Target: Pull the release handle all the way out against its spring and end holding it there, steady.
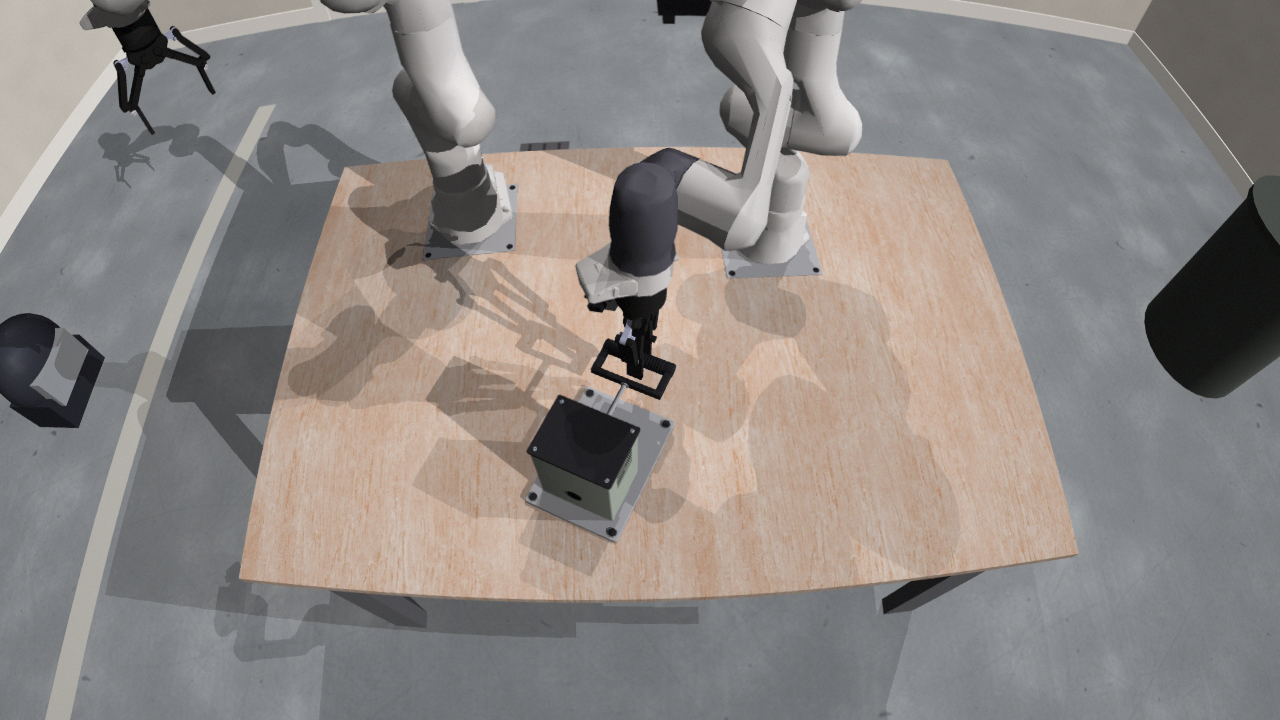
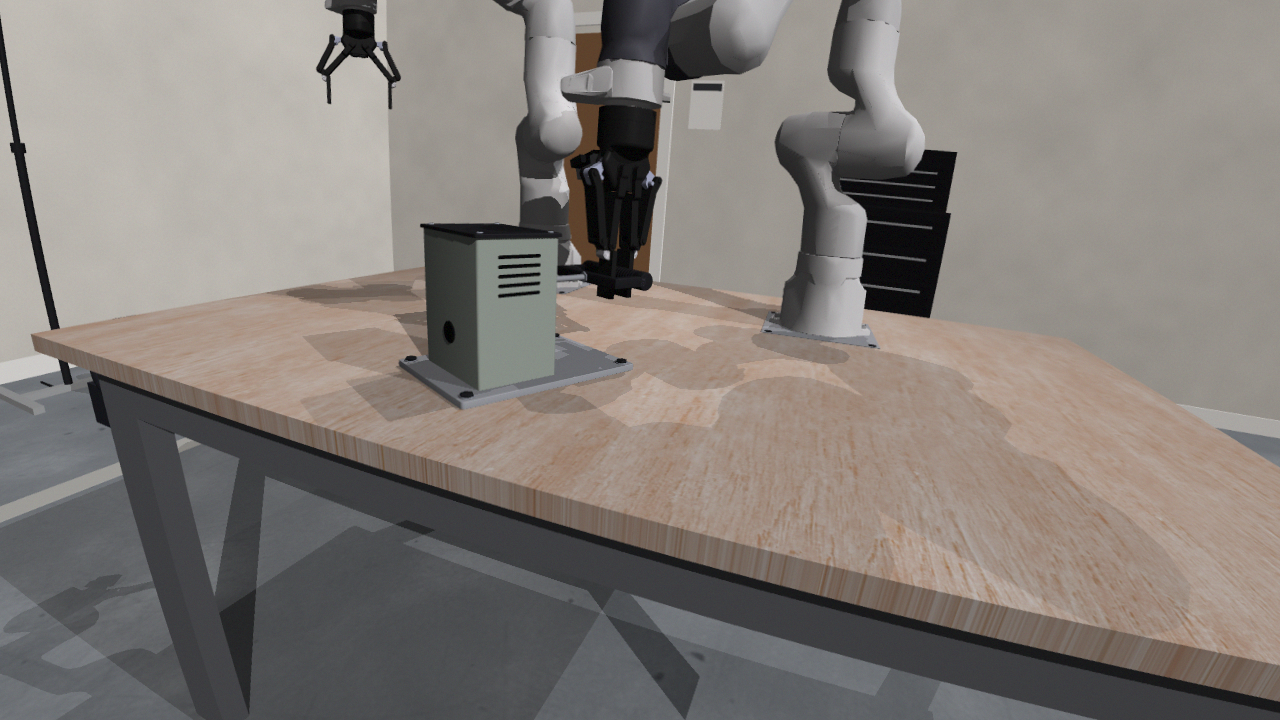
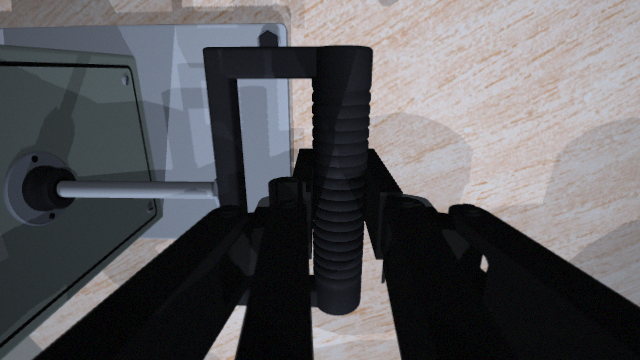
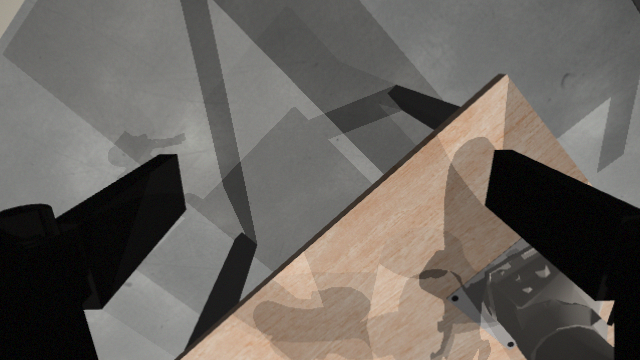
Labels:
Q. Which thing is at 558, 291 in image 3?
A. My left gripper.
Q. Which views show my left gripper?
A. Image 1, image 2 and image 3 only.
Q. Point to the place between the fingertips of my right gripper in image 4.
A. At 336, 180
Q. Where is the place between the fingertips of my right gripper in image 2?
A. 360, 105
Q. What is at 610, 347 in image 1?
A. A release handle.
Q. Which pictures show my right gripper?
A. Image 1, image 2 and image 4 only.

